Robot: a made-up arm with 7 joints. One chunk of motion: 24 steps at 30 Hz.
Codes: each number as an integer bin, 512 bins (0 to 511) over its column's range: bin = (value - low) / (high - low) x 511, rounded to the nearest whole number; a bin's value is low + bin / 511 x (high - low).
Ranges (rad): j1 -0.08..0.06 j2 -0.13..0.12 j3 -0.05..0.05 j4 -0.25..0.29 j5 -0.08..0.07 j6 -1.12..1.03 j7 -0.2..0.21
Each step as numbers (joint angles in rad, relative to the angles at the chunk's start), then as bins.
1 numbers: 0.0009 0.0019 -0.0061 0.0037 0.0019 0.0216 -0.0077
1 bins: 295 270 224 240 279 271 240
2 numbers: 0.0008 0.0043 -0.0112 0.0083 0.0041 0.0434 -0.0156
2 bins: 295 275 198 244 287 277 230
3 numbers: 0.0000 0.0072 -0.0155 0.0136 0.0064 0.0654 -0.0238
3 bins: 292 280 176 249 294 282 220
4 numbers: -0.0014 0.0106 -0.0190 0.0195 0.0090 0.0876 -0.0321
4 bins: 287 287 158 255 303 287 209
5 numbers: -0.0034 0.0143 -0.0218 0.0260 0.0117 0.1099 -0.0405
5 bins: 280 295 144 261 312 292 199
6 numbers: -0.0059 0.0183 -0.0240 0.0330 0.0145 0.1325 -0.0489
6 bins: 270 303 133 268 322 298 188
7 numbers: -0.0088 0.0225 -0.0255 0.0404 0.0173 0.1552 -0.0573
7 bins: 260 312 125 275 331 303 178
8 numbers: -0.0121 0.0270 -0.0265 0.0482 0.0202 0.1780 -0.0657
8 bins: 248 321 120 282 341 309 167
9 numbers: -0.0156 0.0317 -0.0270 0.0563 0.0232 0.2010 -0.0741
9 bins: 235 331 118 290 352 314 157
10 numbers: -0.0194 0.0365 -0.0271 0.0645 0.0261 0.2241 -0.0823
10 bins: 221 340 117 298 361 319 147
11 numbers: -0.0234 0.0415 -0.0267 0.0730 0.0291 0.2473 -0.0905
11 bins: 207 351 119 306 372 325 136
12 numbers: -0.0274 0.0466 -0.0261 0.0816 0.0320 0.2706 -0.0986
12 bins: 192 361 122 314 382 331 126
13 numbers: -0.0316 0.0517 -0.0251 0.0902 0.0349 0.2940 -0.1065
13 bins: 177 371 127 322 391 336 117
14 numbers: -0.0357 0.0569 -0.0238 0.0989 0.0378 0.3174 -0.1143
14 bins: 162 382 134 330 401 342 107
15 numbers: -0.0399 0.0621 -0.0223 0.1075 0.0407 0.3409 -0.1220
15 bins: 146 393 142 338 411 347 97
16 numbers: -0.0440 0.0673 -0.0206 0.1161 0.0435 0.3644 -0.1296
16 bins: 131 403 150 346 421 353 88
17 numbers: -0.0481 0.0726 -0.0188 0.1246 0.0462 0.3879 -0.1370
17 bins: 116 414 159 354 430 358 79
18 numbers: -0.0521 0.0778 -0.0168 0.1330 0.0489 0.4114 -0.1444
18 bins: 102 425 170 362 439 364 69
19 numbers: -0.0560 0.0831 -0.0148 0.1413 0.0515 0.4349 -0.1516
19 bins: 88 436 180 370 448 370 60
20 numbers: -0.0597 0.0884 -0.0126 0.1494 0.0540 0.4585 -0.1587
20 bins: 74 446 191 378 456 375 51
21 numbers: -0.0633 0.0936 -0.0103 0.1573 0.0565 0.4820 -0.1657
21 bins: 61 457 203 385 465 381 43
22 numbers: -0.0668 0.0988 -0.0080 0.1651 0.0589 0.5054 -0.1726
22 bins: 48 468 215 393 473 386 34
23 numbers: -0.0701 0.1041 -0.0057 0.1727 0.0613 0.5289 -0.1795
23 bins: 36 479 226 400 481 392 26
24 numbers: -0.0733 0.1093 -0.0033 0.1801 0.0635 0.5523 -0.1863
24 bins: 24 489 239 407 489 397 17
